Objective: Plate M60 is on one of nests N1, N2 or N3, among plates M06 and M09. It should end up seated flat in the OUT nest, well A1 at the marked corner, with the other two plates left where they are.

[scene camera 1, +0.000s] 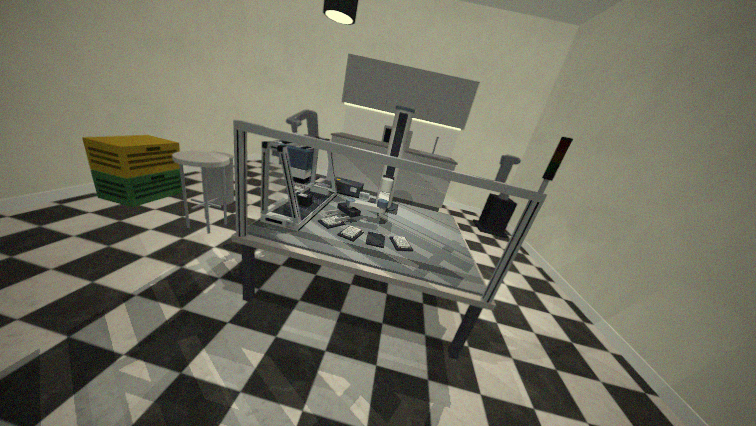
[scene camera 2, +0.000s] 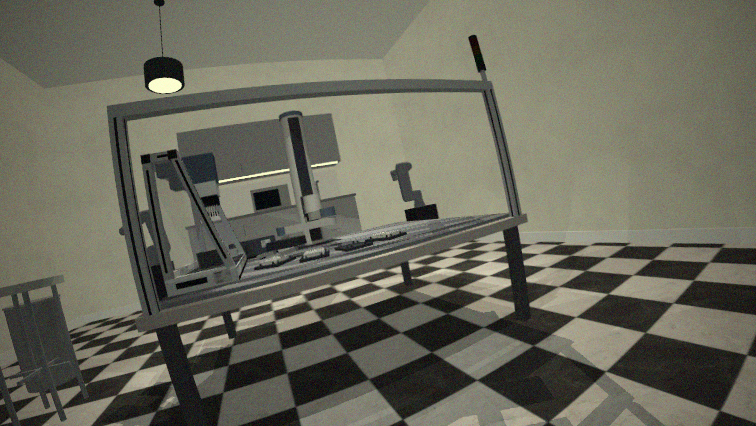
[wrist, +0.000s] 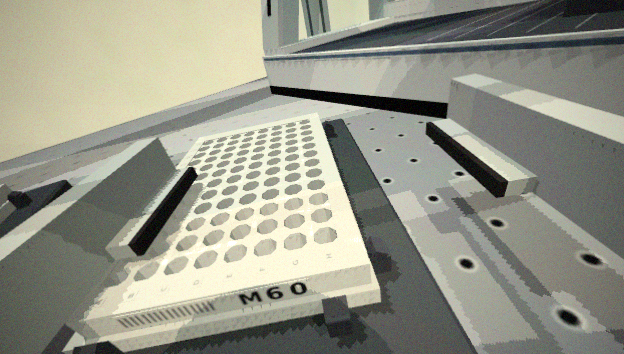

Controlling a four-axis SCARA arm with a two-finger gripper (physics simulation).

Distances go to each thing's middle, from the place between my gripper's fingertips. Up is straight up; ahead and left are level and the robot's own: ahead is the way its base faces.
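Nest N3 [wrist: 412, 306]: my hand 3 cm above it, 2 cm to the right of it, 2 cm short of it.
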